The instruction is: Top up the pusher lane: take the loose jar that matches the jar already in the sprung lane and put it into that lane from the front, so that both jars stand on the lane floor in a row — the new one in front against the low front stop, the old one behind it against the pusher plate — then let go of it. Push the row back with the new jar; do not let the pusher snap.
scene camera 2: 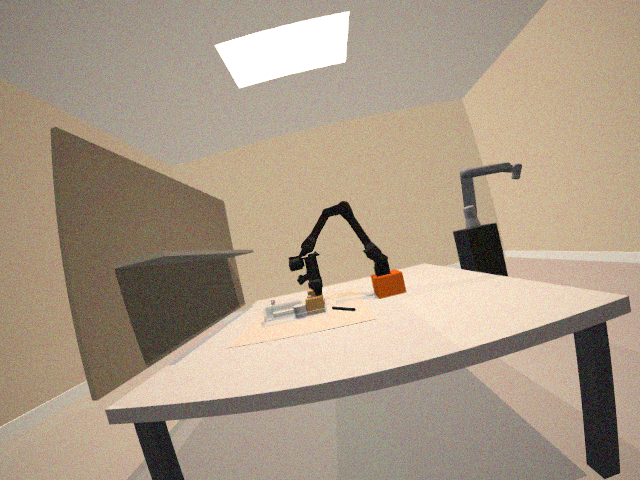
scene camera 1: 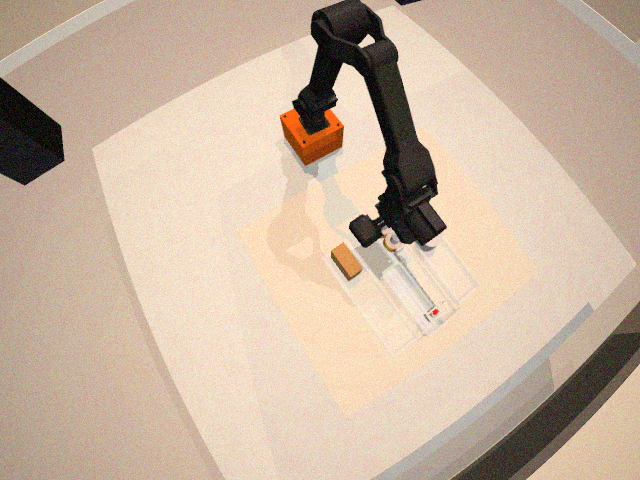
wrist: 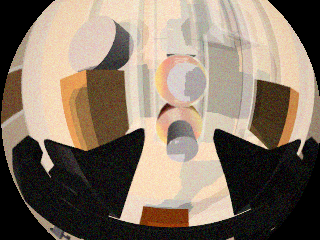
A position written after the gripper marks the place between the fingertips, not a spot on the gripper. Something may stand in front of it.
Note:
The gripper point(scene camera 1: 383, 225) is open, holding nothing. Also in view: a jar point(wrist: 179, 130), a grey cylinder point(wrist: 101, 43), a brown box point(wrist: 274, 115) and a brown box point(wrist: 94, 105).
The gripper also shows in the wrist view point(wrist: 180, 134).

